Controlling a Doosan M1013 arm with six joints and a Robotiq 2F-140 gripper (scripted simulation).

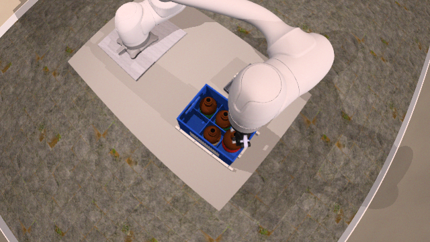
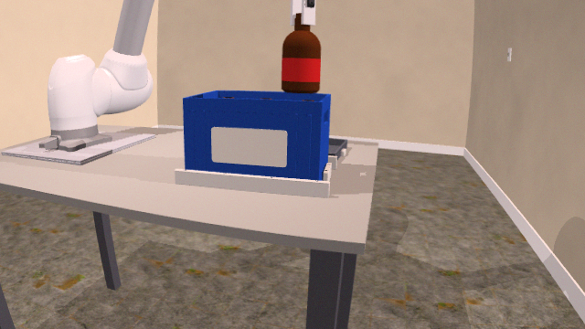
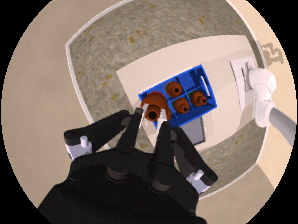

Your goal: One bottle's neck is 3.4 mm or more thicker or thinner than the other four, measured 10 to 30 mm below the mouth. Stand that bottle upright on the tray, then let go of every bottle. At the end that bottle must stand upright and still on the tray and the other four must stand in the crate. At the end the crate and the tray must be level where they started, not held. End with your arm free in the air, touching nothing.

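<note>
The bottle lies 9 cm below my hand. From my hand the other things lie so: crate (9 cm behind, 3 cm to the left, 27 cm below); dark grey tray (10 cm behind, 29 cm to the left, 34 cm below).
</note>
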